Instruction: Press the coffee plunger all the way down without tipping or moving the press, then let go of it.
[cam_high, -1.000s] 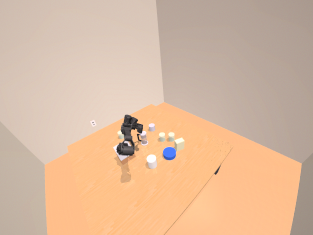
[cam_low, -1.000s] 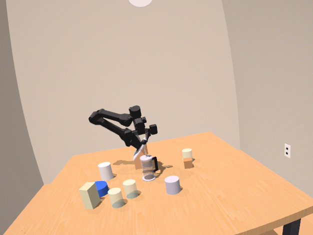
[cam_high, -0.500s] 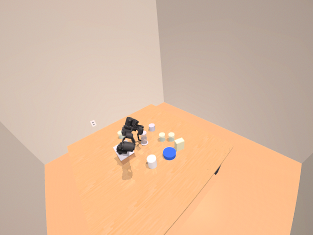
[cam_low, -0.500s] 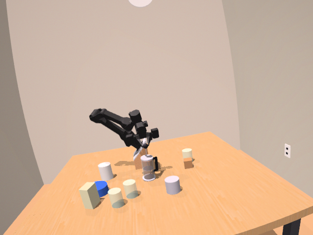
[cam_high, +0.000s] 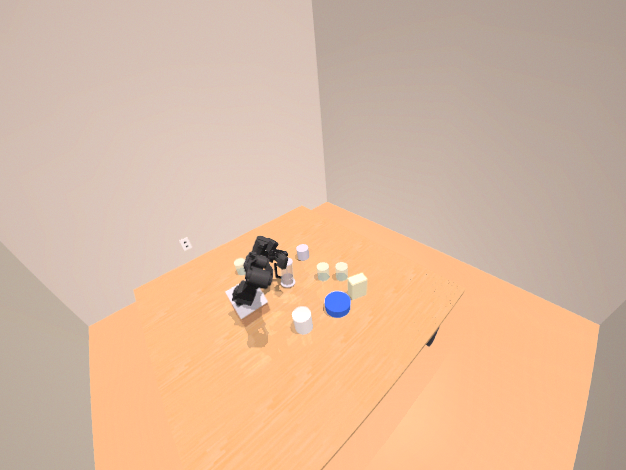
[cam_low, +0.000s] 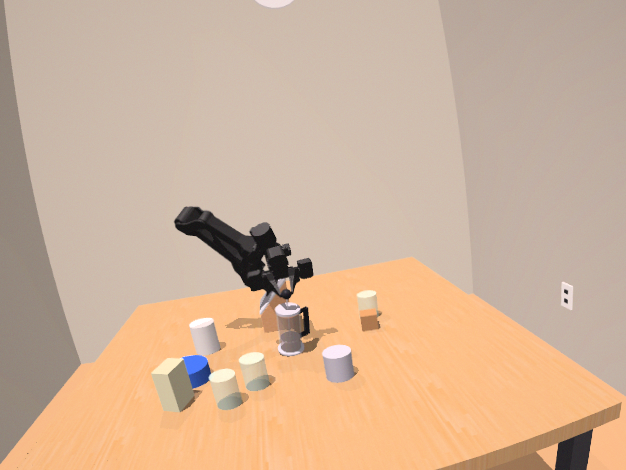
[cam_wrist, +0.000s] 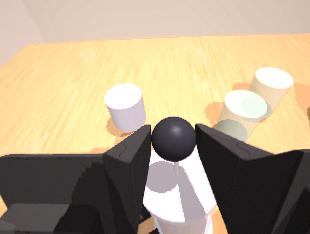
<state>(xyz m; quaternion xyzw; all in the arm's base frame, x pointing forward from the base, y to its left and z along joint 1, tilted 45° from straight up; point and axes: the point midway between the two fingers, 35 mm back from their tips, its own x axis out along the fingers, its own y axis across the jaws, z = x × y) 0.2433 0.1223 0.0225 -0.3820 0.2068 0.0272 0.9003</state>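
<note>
Right now the coffee press is 30 mm behind my gripper tip and 90 mm below it. The rest, counted from my gripper tip: beige box (210 mm ahead, 300 mm to the right, 130 mm below); then blue cylinder (80 mm ahead, 300 mm to the right, 160 mm below).
</note>
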